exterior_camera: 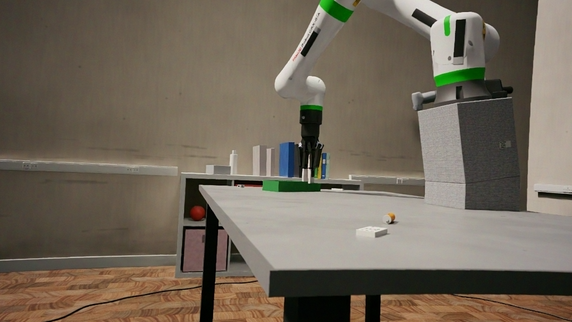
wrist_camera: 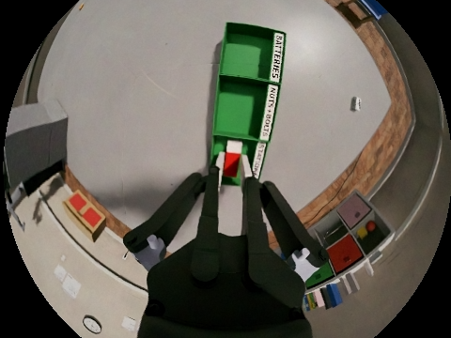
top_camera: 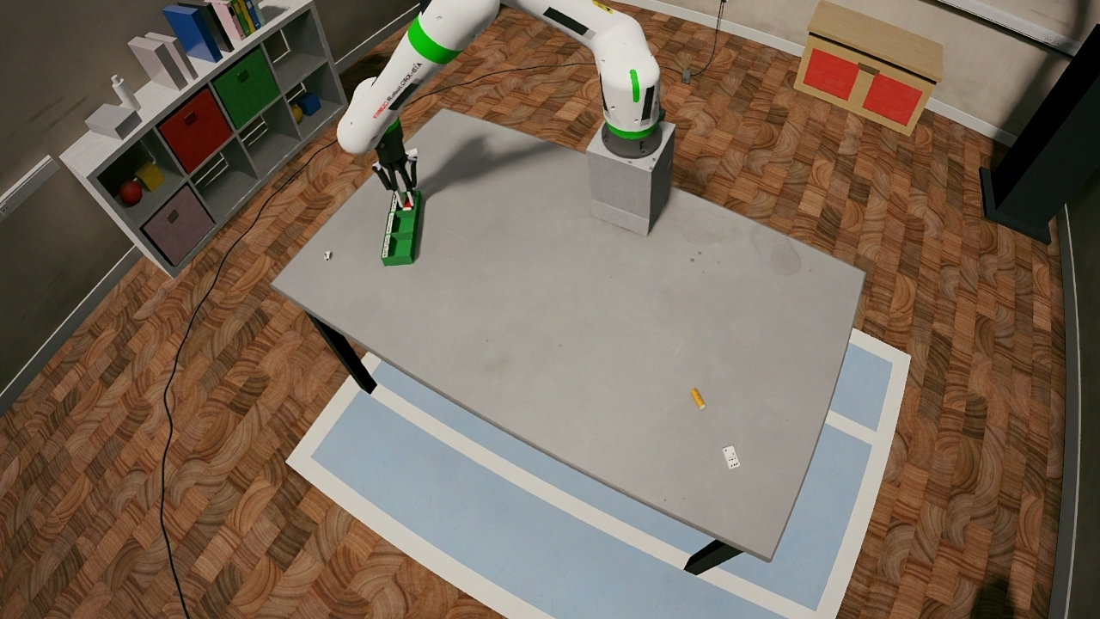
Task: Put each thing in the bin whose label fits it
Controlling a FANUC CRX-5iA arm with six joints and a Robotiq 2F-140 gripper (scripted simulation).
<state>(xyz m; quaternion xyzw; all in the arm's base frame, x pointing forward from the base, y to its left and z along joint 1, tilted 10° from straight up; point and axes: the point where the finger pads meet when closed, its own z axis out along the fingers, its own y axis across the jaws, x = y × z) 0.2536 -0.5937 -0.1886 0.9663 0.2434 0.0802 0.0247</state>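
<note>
The red piece is 1 cm ahead of my hand and 4 cm below it. From my hand the other things lie so: orange cylinder: 24 cm ahead, 95 cm to the left, 5 cm below.
</note>
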